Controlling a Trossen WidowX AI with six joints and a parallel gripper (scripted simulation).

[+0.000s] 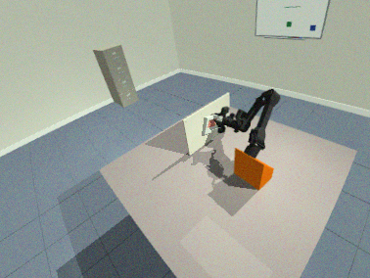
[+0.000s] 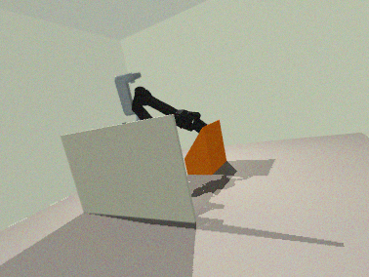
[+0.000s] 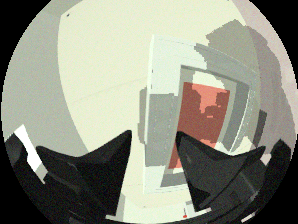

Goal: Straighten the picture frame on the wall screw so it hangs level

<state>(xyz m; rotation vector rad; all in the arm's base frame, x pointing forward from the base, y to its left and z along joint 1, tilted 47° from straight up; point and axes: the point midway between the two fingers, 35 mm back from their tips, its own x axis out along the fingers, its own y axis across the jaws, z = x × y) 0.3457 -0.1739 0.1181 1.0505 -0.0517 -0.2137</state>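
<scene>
Now: the picture frame 5 cm below my gripper tip, 2 cm to the left of it and 1 cm ahead of it.
</scene>
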